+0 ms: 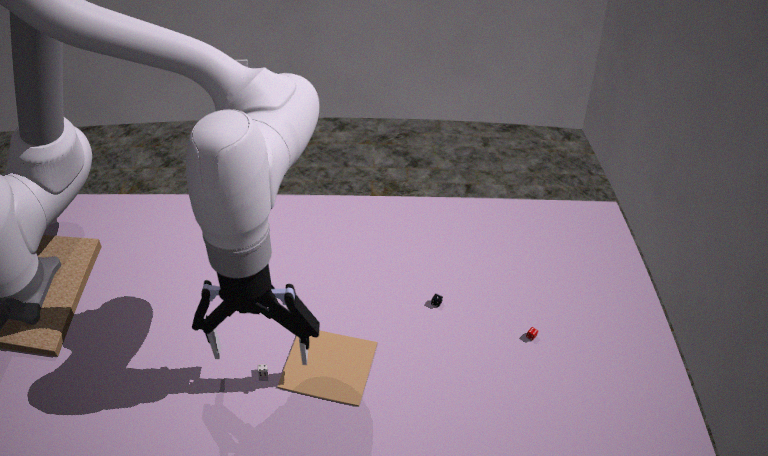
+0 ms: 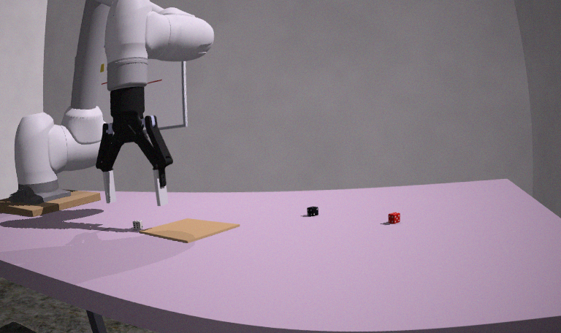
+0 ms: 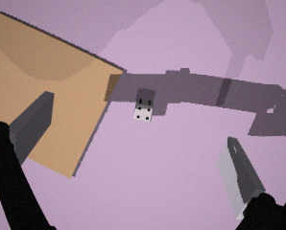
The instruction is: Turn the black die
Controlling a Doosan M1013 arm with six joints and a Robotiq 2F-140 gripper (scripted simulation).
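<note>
The white die lies 50 mm below my hand. Also, from my hand: black die: 310 mm ahead, 160 mm to the left, 50 mm below; tan mat: 110 mm ahead, 20 mm to the left, 60 mm below; red die: 480 mm ahead, 70 mm to the left, 50 mm below.
</note>
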